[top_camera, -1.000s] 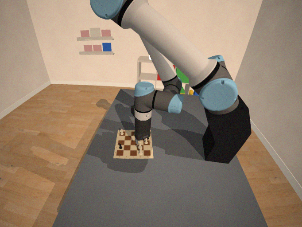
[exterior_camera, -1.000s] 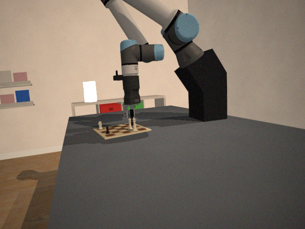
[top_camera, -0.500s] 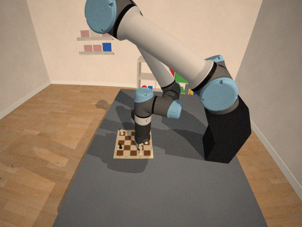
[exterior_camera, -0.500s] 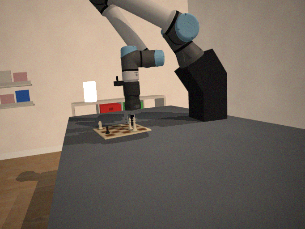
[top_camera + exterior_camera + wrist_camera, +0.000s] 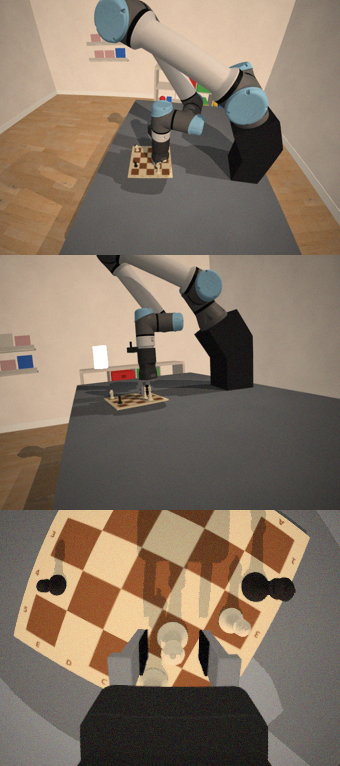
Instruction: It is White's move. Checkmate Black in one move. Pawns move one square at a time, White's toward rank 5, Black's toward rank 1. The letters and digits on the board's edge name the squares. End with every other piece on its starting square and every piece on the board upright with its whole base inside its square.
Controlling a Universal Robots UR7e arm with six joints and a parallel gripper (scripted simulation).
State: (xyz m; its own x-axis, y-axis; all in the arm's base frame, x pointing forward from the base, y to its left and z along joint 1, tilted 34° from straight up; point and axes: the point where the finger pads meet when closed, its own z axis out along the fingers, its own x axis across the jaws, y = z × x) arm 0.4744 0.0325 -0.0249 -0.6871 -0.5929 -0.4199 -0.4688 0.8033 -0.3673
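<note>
Right now my hand is 8 cm to the left of the black king, 3 cm past it and 1 cm above it. From my hand the other things lie so: chessboard (4 cm below, 4 cm ahead, 3 cm to the right); black pawn (11 cm ahead, 3 cm below, 2 cm to the left).
</note>
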